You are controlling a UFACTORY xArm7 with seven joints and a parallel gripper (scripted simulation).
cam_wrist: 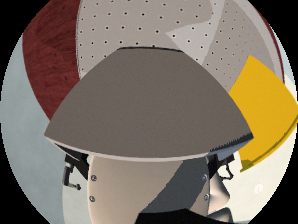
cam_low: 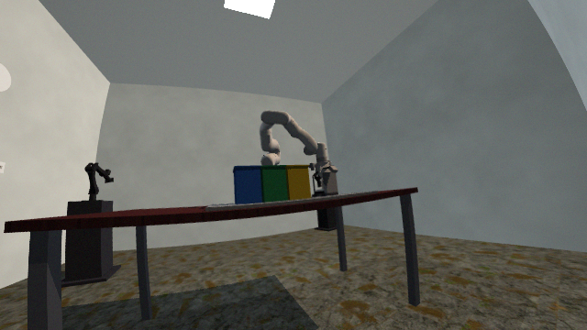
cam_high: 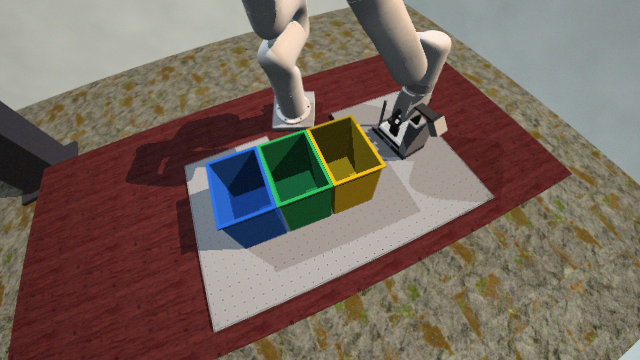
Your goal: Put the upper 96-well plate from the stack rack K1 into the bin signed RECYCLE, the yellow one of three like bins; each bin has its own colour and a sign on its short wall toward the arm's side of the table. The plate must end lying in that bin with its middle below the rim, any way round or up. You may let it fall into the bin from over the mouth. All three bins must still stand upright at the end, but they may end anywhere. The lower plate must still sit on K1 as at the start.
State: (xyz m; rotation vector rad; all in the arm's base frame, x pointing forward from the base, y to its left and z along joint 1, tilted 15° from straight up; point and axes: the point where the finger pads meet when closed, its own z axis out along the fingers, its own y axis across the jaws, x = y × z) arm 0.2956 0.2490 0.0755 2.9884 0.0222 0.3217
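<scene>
The white 96-well plate lies 3 cm below my hand. Round my hand: dark plate (4 cm below); then grey side wall (7 cm ahead, 1 cm above); then yellow bin (3 cm ahead, 26 cm to the right, 2 cm above).
</scene>
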